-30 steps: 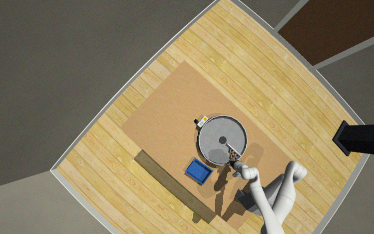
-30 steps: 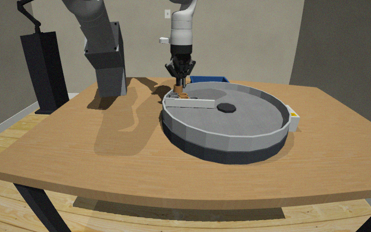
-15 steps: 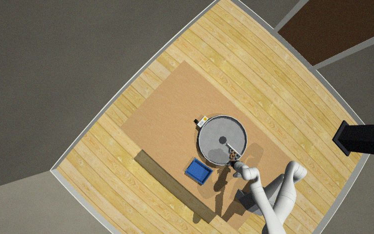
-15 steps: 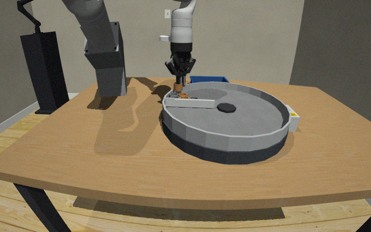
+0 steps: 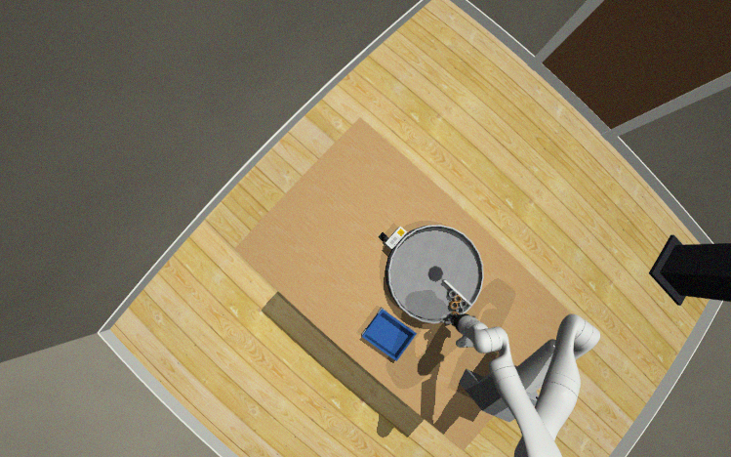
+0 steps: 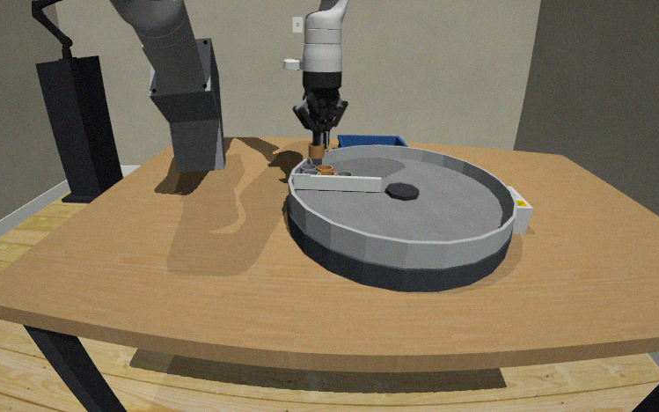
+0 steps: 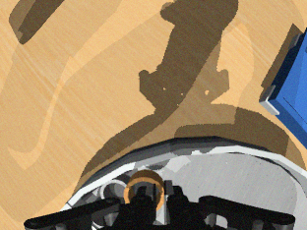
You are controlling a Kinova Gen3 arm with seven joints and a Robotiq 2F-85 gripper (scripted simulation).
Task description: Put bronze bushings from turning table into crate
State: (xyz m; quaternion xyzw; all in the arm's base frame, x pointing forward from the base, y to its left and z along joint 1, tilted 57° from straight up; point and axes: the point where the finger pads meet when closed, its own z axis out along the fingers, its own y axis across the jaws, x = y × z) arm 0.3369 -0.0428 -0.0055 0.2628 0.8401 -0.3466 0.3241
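The blue crate lies 130 mm ahead of my hand, 240 mm to the left of it and 100 mm below it. Round my hand: grey turning table: 160 mm ahead, 90 mm to the right, 70 mm below.
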